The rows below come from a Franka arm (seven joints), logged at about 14 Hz.
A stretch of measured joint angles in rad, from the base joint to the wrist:
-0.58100 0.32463 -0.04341 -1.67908 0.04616 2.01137 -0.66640
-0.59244 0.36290 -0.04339 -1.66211 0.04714 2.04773 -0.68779
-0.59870 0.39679 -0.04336 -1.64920 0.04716 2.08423 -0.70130
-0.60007 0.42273 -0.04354 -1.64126 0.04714 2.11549 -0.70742
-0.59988 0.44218 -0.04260 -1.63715 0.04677 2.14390 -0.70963
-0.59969 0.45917 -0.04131 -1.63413 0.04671 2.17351 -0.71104
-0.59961 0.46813 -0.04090 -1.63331 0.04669 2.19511 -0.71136
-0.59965 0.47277 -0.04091 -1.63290 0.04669 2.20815 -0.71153
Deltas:
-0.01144 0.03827 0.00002 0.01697 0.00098 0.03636 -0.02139
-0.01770 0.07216 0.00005 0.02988 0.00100 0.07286 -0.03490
-0.01907 0.09810 -0.00013 0.03782 0.00098 0.10412 -0.04102
-0.01888 0.11755 0.00081 0.04193 0.00061 0.13253 -0.04323
-0.01869 0.13454 0.00210 0.04495 0.00055 0.16214 -0.04464
-0.01861 0.14350 0.00251 0.04577 0.00053 0.18374 -0.04496
-0.01865 0.14814 0.00250 0.04618 0.00053 0.19678 -0.04513

